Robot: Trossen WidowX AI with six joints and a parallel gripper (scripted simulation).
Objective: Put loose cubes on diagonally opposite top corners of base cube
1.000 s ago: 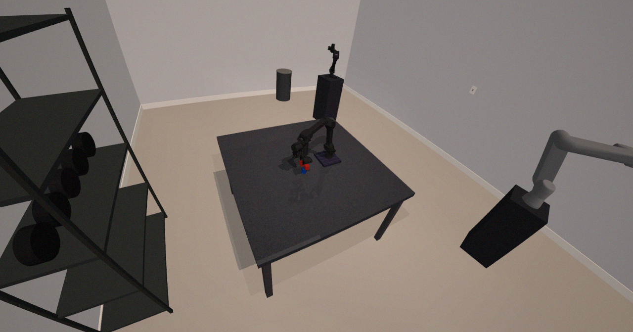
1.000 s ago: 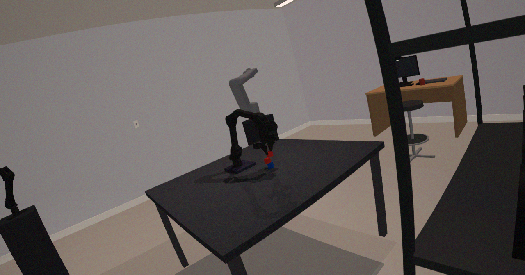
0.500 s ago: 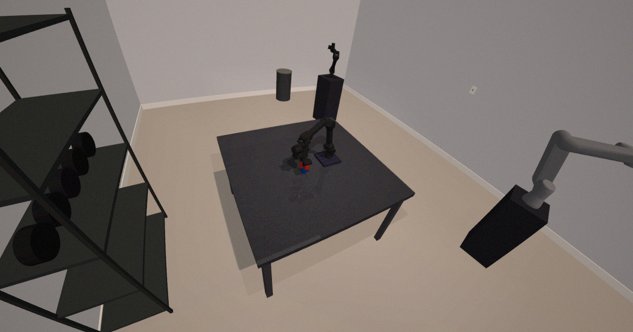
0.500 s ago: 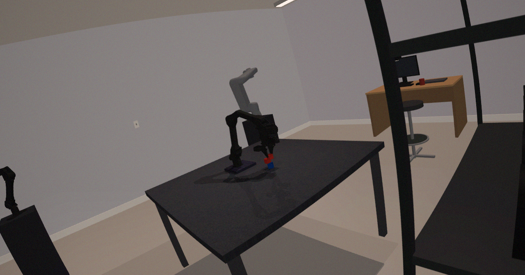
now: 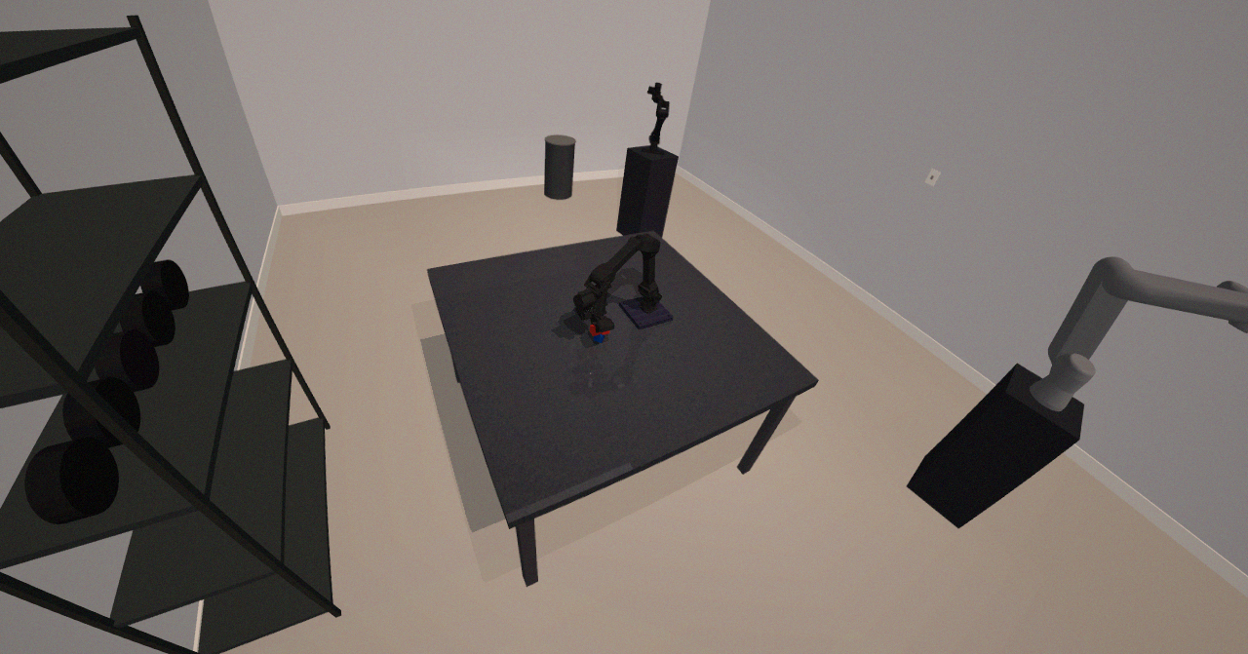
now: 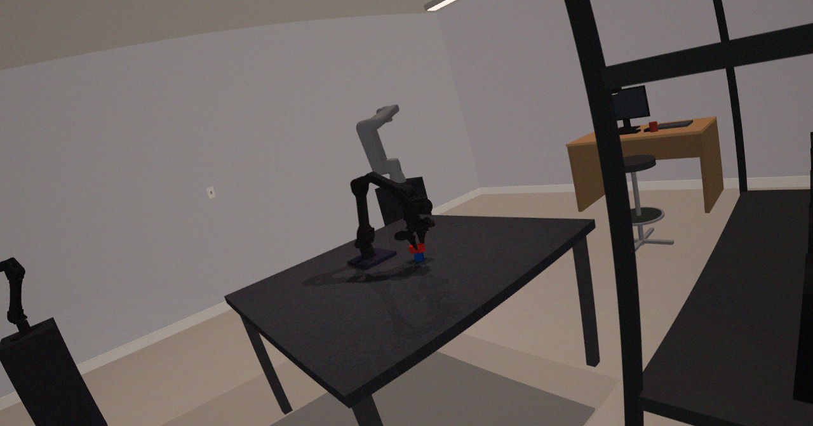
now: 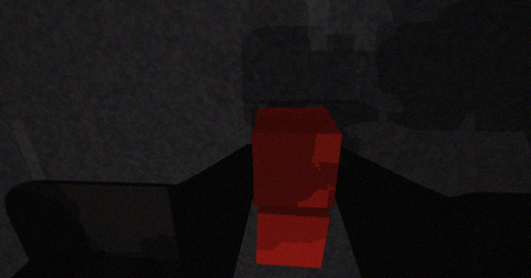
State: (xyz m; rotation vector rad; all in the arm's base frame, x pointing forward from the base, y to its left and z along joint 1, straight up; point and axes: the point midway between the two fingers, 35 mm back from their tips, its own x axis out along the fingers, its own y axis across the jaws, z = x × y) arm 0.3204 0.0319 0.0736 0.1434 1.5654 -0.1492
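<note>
My gripper tip is 4 cm above the blue cube and 2 cm past it.
</note>
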